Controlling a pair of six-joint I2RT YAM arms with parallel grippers.
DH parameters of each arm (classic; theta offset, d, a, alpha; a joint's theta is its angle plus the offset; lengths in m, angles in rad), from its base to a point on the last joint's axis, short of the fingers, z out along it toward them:
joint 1: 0 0.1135 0.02 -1.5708
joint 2: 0 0 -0.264 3.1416
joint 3: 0.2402 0 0.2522 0
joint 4: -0.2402 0 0.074 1.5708
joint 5: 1.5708 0 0 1.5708
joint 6: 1.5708 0.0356 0 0
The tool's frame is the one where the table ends.
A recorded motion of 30 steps. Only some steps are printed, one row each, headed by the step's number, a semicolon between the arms.
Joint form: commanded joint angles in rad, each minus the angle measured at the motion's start. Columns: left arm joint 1, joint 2, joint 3, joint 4, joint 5, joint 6; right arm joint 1, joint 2, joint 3, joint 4, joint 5, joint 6.
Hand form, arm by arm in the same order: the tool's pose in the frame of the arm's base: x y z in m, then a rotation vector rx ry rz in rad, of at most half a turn. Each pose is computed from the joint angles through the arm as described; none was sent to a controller.
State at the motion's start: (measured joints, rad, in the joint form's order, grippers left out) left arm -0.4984 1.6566 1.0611 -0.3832 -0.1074 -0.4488; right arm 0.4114 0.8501 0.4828 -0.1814 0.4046 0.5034
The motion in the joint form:
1: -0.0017 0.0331 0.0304 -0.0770 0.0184 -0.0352; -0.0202 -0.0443 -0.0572 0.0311 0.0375 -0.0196
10: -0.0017 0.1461 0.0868 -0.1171 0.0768 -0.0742; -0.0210 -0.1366 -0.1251 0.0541 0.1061 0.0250
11: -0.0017 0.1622 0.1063 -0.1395 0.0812 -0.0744; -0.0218 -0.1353 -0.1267 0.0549 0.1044 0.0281
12: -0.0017 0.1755 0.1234 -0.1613 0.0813 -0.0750; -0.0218 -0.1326 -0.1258 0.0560 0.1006 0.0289
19: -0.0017 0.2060 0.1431 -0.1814 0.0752 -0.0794; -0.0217 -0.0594 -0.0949 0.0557 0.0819 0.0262
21: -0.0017 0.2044 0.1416 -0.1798 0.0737 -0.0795; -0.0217 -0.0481 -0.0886 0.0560 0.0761 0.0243
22: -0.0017 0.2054 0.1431 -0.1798 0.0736 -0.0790; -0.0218 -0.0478 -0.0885 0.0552 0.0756 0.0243
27: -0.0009 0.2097 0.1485 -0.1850 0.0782 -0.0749; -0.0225 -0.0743 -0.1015 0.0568 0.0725 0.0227
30: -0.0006 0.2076 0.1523 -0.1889 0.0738 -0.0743; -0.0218 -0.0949 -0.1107 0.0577 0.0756 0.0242
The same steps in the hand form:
1: 0.3009 -0.1608 0.1919 -0.0095 2.6403 -0.2231; 0.1708 0.0540 0.2150 0.3550 2.0157 0.0794
10: 0.3127 -0.1696 0.1686 -0.0404 2.7535 -0.2476; 0.1582 0.0463 0.2084 0.4448 1.9383 0.0671
11: 0.3149 -0.1710 0.1675 -0.0393 2.7728 -0.2412; 0.1583 0.0462 0.2077 0.4473 1.9400 0.0690
12: 0.3166 -0.1719 0.1668 -0.0400 2.7895 -0.2302; 0.1587 0.0465 0.2077 0.4459 1.9420 0.0727
19: 0.3198 -0.1734 0.1609 -0.0475 2.8156 -0.2038; 0.1675 0.0508 0.2072 0.4268 1.9881 0.0650
21: 0.3196 -0.1733 0.1611 -0.0480 2.8135 -0.2031; 0.1691 0.0516 0.2075 0.4211 1.9950 0.0668
22: 0.3199 -0.1734 0.1612 -0.0473 2.8129 -0.2031; 0.1691 0.0516 0.2074 0.4208 1.9961 0.0666
27: 0.3207 -0.1737 0.1609 -0.0416 2.8184 -0.2051; 0.1658 0.0503 0.2072 0.4204 1.9840 0.0767
30: 0.3210 -0.1736 0.1625 -0.0422 2.8147 -0.2007; 0.1632 0.0492 0.2073 0.4246 1.9716 0.0819

